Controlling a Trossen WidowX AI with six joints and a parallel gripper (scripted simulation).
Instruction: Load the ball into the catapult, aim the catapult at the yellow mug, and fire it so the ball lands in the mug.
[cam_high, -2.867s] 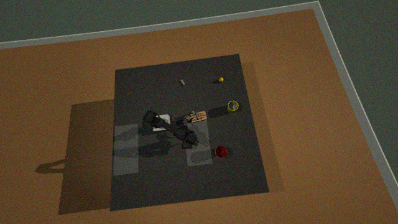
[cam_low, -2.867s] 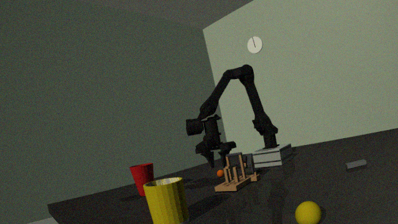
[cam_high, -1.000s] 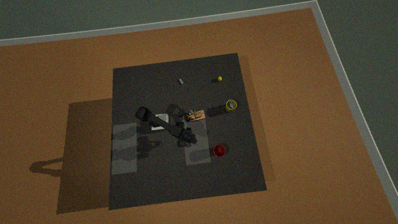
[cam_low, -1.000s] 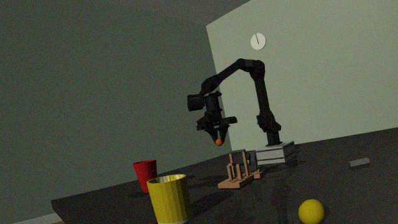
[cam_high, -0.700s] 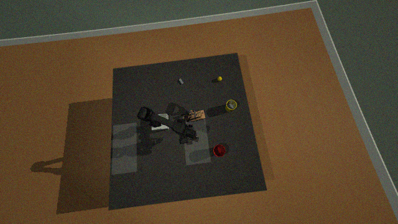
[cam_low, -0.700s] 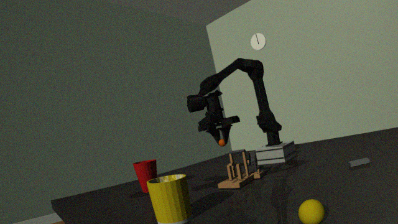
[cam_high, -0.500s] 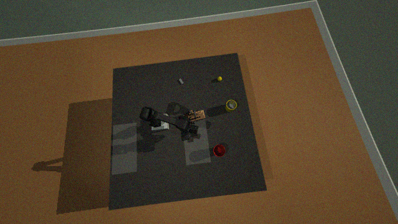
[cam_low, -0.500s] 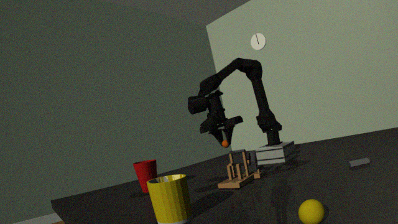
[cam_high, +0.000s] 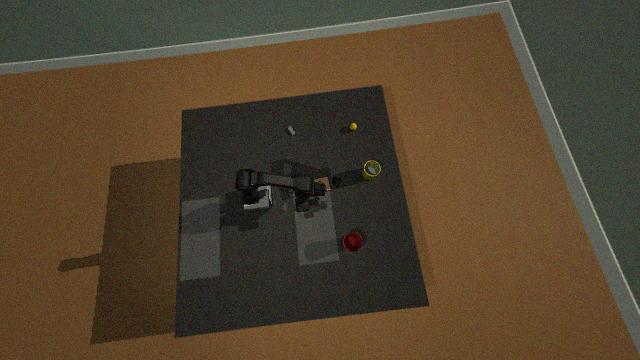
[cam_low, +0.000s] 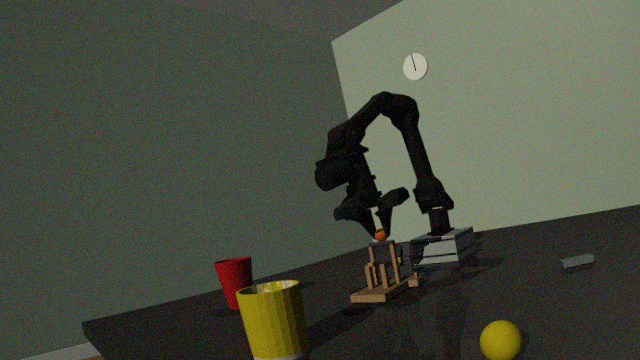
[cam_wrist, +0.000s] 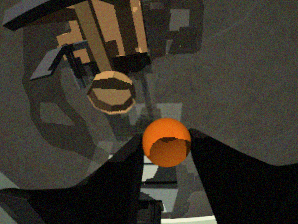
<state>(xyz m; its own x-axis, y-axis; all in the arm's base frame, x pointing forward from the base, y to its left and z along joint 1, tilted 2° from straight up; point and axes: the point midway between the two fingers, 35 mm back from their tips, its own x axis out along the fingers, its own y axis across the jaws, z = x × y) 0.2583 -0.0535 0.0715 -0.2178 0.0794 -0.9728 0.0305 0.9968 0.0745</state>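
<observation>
Now: the wooden catapult 70 mm ahead of my gripper tip, 70 mm to the left of it and 60 mm below it. Round my gripper tip: yellow mug (420 mm ahead, 60 mm to the left, 80 mm below); then red mug (220 mm ahead, 290 mm to the right, 80 mm below); then orange ball (10 mm above).
</observation>
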